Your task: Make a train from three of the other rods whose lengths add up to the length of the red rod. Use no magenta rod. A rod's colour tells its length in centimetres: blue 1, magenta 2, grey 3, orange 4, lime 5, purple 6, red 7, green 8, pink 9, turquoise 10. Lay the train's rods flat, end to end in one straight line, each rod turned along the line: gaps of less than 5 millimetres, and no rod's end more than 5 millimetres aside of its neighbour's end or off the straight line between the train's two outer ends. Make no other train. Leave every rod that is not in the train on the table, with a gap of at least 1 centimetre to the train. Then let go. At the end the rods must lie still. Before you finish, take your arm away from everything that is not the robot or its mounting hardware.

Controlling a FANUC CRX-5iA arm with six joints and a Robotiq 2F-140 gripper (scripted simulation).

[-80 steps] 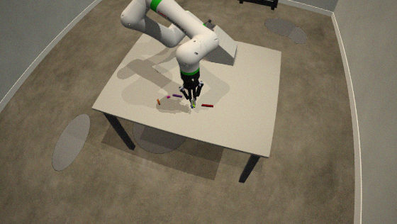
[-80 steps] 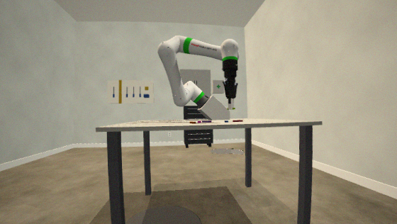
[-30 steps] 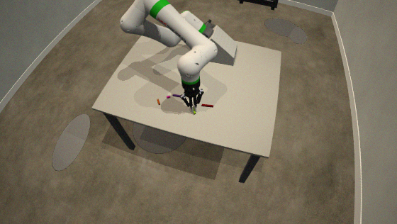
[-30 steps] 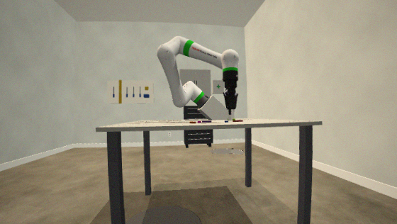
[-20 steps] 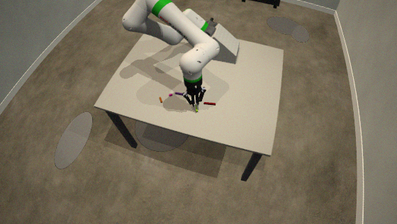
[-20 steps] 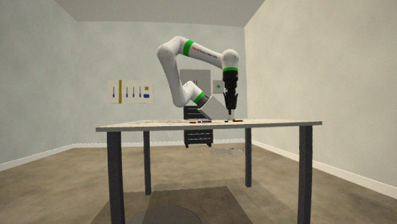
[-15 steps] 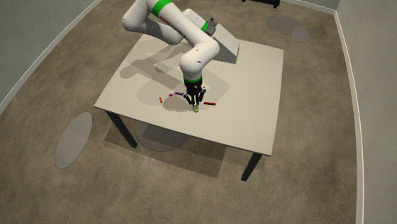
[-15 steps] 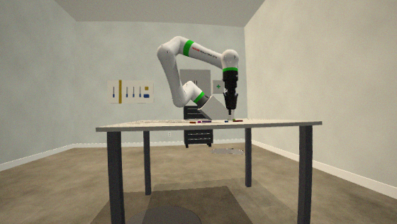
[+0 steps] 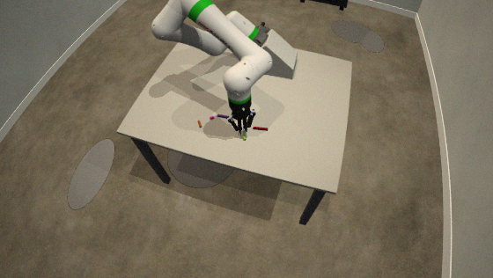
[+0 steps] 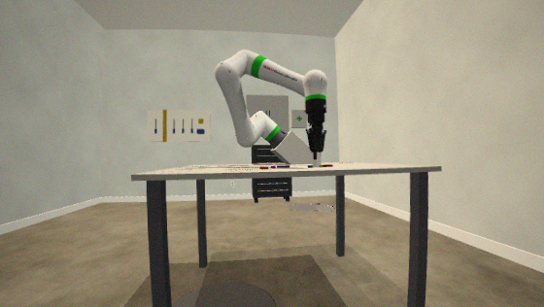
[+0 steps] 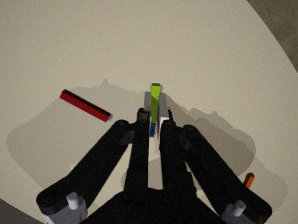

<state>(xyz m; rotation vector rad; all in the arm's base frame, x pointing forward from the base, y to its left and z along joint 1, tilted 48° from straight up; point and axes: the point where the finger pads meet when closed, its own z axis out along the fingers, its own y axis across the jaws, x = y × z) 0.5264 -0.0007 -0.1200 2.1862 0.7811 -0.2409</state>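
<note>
Now: hand 3 cm above the lime rod. Round my hand: magenta rod (5 cm behind, 19 cm to the right, 3 cm below); then purple rod (8 cm behind, 14 cm to the right, 3 cm below); then red rod (6 cm behind, 6 cm to the left, 3 cm below).
</note>
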